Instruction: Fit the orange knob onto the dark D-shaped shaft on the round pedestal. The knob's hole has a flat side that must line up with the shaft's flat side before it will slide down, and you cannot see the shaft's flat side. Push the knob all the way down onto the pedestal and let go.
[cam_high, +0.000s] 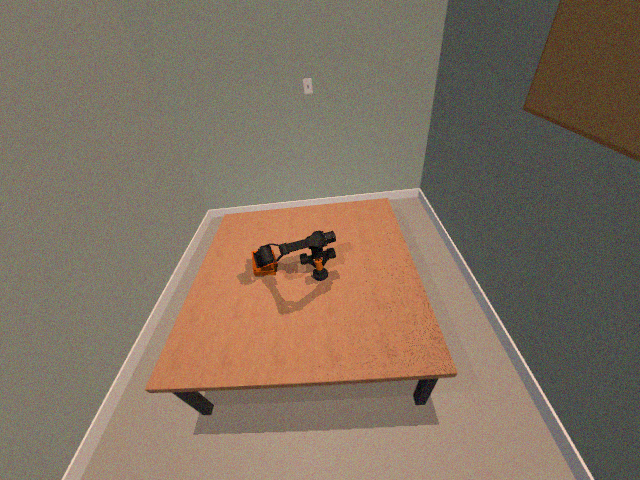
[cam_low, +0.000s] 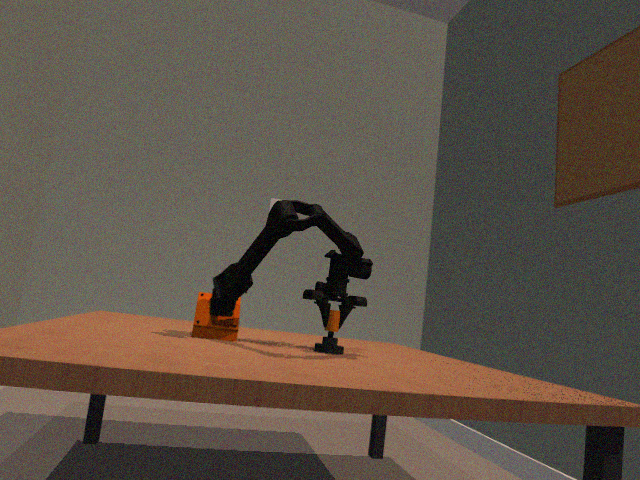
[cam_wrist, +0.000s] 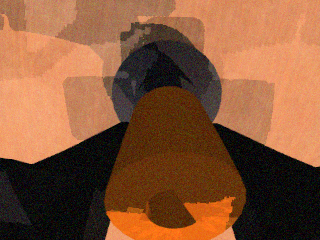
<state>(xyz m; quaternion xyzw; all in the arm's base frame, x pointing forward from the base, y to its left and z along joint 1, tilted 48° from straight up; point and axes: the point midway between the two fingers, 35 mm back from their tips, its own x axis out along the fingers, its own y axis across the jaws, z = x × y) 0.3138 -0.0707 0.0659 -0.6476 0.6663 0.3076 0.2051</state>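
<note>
Now: the orange knob 20 mm above my gripper tip. The rest, counted from my gripper tip: pedestal: 40 mm below.
</note>
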